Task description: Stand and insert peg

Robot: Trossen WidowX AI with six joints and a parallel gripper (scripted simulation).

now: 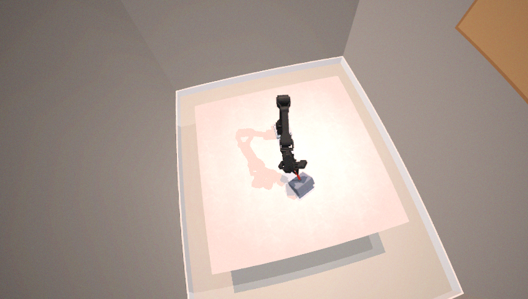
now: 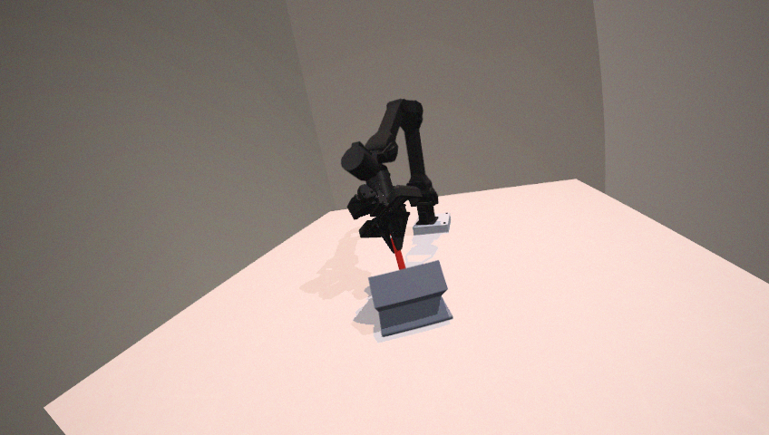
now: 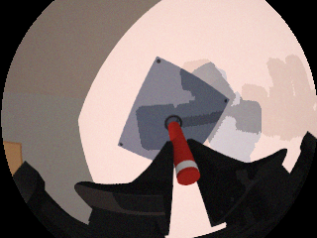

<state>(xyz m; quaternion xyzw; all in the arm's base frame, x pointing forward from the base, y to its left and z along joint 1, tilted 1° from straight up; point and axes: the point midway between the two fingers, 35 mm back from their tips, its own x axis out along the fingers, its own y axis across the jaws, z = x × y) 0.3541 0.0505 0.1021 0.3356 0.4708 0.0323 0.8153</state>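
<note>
Right now the grey sloped panel is 4 cm ahead of my gripper tip, 3 cm to the left of it and 6 cm below it. Also, from my gripper tip: red peg: 1 cm behind, 1 cm to the right, 1 cm above.
</note>
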